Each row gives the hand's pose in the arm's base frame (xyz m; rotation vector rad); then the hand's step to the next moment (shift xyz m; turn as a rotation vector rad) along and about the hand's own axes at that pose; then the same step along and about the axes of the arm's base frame.
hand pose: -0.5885 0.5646 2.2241 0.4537 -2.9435 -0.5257
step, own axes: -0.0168 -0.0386 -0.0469 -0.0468 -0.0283 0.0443
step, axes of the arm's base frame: 0.0342 -0.0443 0.0290 0.0447 0.0034 -0.0543
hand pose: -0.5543 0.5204 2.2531 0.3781 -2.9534 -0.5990
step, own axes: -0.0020 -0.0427 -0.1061 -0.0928 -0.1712 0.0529
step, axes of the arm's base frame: 0.0273 -0.0768 0.0803 0.1193 -0.1088 -0.1211
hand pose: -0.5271 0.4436 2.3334 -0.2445 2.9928 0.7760
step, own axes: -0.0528 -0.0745 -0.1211 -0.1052 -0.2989 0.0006
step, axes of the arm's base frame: 0.0643 -0.1156 0.0742 0.1523 -0.2425 -0.1356
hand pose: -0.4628 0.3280 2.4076 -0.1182 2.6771 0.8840
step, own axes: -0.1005 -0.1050 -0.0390 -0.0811 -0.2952 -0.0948
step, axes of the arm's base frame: 0.1029 -0.1098 0.0027 0.1028 -0.2956 -0.0690
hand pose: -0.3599 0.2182 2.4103 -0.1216 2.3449 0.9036
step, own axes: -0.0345 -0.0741 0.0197 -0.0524 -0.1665 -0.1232
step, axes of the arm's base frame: 0.0596 -0.0484 -0.0343 0.0275 -0.2118 0.0051
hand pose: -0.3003 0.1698 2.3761 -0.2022 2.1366 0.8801
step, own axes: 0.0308 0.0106 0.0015 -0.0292 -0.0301 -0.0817
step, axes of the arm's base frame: -0.0240 0.0133 -0.0176 -0.0186 -0.0798 0.0414
